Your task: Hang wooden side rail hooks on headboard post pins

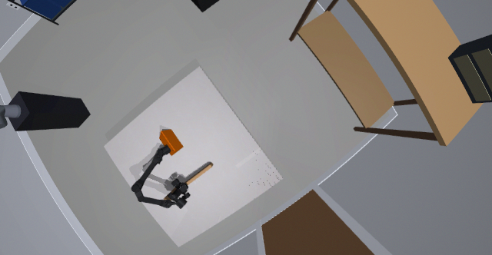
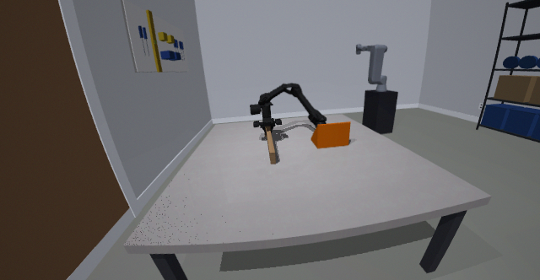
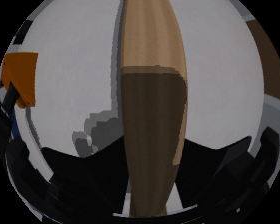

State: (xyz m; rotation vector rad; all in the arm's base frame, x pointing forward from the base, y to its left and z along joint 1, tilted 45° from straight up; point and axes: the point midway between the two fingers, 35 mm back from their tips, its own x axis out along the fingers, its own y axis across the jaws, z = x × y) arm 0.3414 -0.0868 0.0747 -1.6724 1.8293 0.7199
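Now: gripper tip 12 cm to the left of the headboard post, 4 cm below it and 1 cm past it.
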